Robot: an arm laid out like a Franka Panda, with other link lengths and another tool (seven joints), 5 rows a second.
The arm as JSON. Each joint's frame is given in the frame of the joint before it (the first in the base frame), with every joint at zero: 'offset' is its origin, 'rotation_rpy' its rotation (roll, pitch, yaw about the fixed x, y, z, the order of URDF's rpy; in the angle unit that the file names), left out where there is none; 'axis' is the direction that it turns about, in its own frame. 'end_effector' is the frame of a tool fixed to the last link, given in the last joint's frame.
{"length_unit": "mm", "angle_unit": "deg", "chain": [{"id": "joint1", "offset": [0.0, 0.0, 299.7], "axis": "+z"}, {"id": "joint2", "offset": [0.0, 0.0, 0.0], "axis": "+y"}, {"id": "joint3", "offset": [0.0, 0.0, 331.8], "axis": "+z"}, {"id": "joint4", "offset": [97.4, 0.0, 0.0], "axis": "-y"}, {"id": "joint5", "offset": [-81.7, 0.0, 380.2], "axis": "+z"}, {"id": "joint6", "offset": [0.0, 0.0, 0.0], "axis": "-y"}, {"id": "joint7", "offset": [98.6, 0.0, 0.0], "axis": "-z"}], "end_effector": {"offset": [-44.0, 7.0, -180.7], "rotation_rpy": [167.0, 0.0, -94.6]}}
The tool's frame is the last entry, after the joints.
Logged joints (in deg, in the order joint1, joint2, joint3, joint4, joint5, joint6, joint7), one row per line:
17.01 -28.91 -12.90 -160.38 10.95 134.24 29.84
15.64 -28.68 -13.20 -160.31 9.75 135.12 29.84
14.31 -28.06 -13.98 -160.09 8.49 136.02 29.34
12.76 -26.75 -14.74 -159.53 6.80 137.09 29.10
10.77 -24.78 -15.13 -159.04 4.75 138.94 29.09
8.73 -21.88 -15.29 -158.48 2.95 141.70 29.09
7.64 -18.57 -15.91 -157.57 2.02 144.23 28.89
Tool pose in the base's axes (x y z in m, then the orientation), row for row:
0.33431 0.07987 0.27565 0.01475 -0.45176 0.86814 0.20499
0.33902 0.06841 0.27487 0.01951 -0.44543 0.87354 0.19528
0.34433 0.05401 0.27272 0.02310 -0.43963 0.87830 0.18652
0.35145 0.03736 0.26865 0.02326 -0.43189 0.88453 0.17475
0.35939 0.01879 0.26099 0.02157 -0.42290 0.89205 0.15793
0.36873 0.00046 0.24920 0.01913 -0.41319 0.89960 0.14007
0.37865 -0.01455 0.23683 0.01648 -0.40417 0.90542 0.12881
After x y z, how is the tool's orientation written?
As a quaternion, w x y z.
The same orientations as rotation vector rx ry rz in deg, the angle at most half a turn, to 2 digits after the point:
-80.56 154.82 36.56
-79.20 155.31 34.72
-77.99 155.81 33.09
-76.61 156.90 31.00
-75.09 158.40 28.04
-73.48 159.99 24.91
-72.00 161.29 22.95

